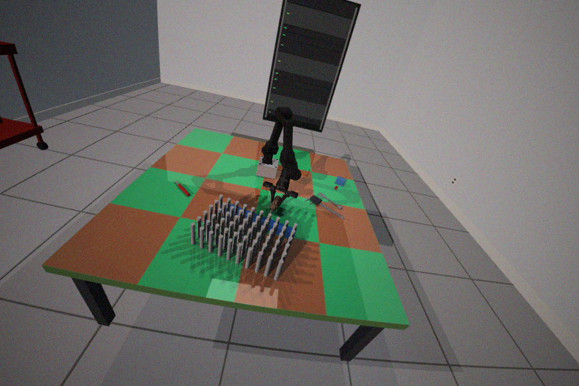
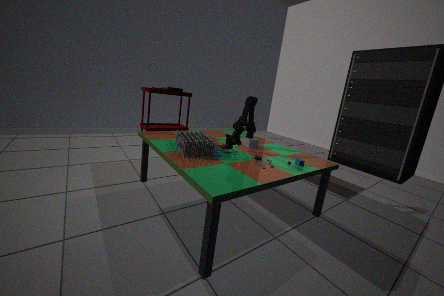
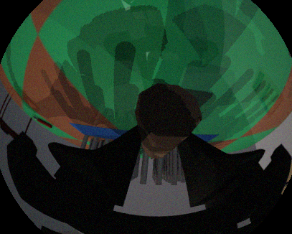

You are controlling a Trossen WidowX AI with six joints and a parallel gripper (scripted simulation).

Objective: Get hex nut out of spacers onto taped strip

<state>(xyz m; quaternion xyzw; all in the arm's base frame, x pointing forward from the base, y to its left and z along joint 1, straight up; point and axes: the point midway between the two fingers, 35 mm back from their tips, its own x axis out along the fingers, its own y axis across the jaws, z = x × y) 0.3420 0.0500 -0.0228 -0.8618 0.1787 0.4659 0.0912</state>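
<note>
My gripper tip is now 90 mm short of the blue taped strip, 80 mm to the left of it and 30 mm above it. Also, from my gripper tip: grey wrench: 350 mm to the left, 120 mm behind, 30 mm below; then small red block: 430 mm to the left, 260 mm behind, 20 mm below; then hook tool: 90 mm ahead, 40 mm to the right.
</note>
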